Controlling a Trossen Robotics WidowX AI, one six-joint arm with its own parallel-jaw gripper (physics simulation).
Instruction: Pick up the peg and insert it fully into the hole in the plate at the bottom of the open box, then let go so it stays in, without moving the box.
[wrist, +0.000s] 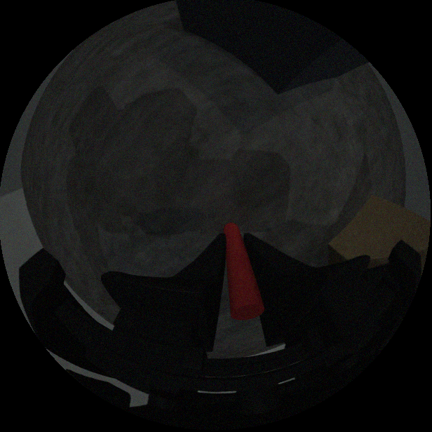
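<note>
The red peg (242, 277) is between the two black fingers in the lower middle of the wrist view, with its wide flat end toward the camera and its far end a little past the fingertips. My gripper (233, 238) is shut on the peg. The dark open box (280, 45) shows in part at the top of the view, as dark outer walls. Its inside, the plate and the hole do not show.
A tan, wooden-looking block (375, 227) stands at the right, partly behind the right finger's outer part. The grey, dimly lit table (315, 165) carries dark shadows. A pale surface shows at the left edge.
</note>
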